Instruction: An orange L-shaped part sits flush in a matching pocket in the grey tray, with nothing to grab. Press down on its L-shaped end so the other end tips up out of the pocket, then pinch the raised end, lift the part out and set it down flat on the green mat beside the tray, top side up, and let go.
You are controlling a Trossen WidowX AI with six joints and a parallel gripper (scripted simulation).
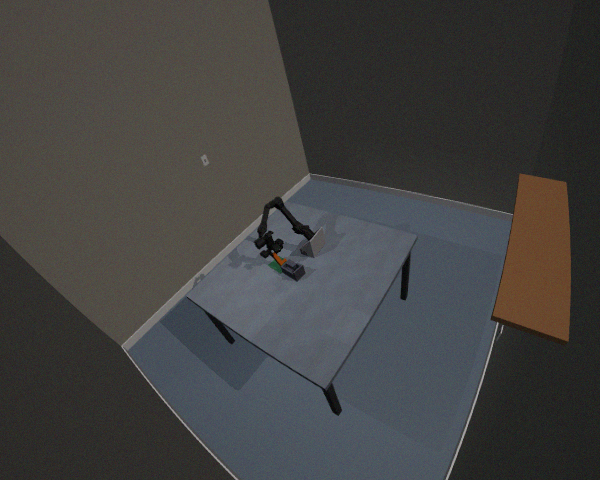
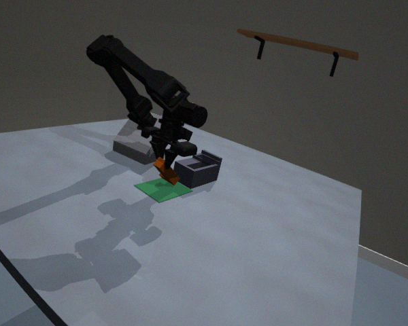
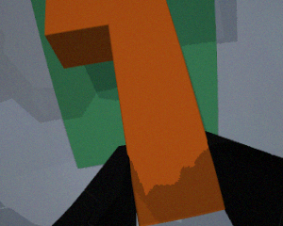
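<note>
The orange L-shaped part is 10 mm behind my gripper tip, 30 mm to the left of it and 30 mm below it. From my gripper tip the other things lie so: green mat (20 mm to the left, 90 mm below).
</note>
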